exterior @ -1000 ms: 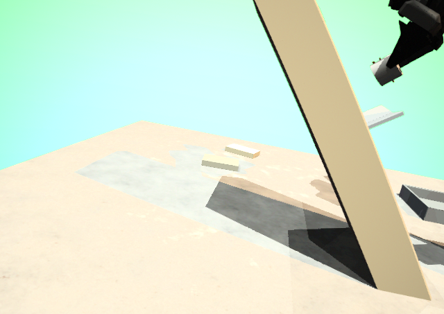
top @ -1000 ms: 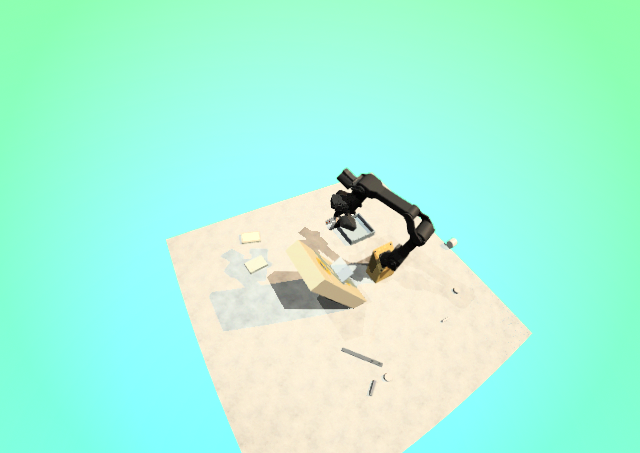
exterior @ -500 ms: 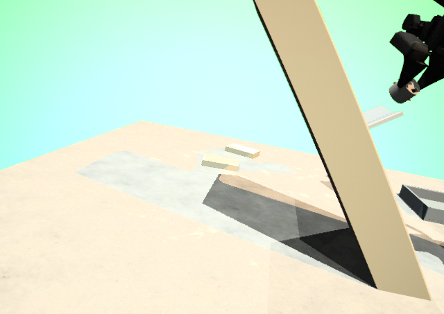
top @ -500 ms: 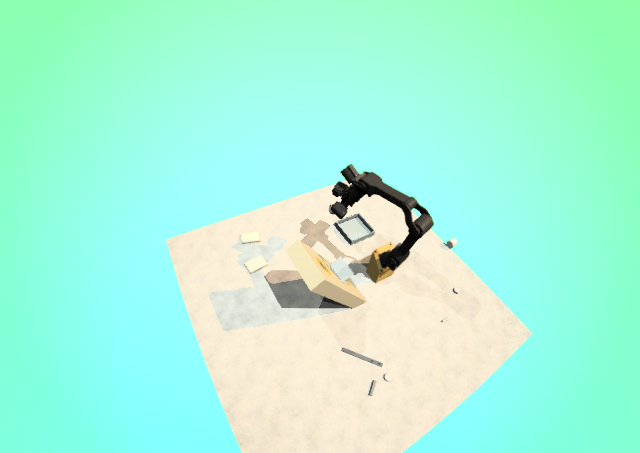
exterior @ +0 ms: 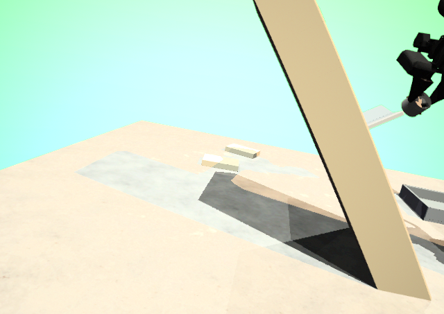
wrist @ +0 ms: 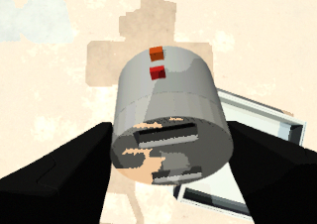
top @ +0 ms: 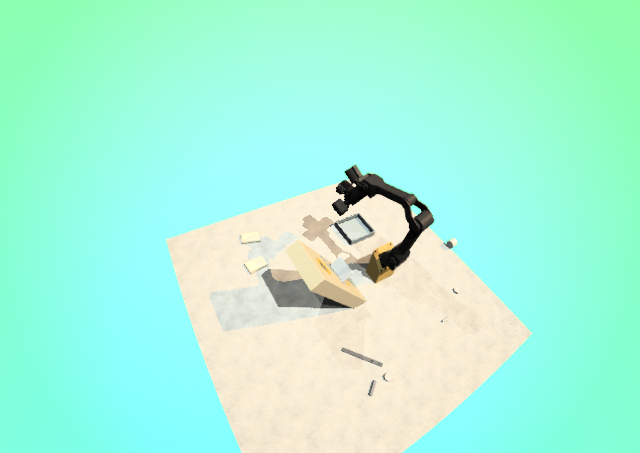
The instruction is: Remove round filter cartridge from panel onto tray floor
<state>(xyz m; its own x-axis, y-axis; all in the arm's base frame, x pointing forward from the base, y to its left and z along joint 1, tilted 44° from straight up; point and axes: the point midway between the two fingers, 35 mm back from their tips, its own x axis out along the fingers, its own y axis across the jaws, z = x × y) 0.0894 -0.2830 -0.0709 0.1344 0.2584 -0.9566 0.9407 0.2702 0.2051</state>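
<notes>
Now: gripper tip 130 mm past the grey tray, 20 mm to the left of it and 230 mm above it. From my gripper tip the other things lie so: round filter cartridge: right at my gripper tip.
</notes>
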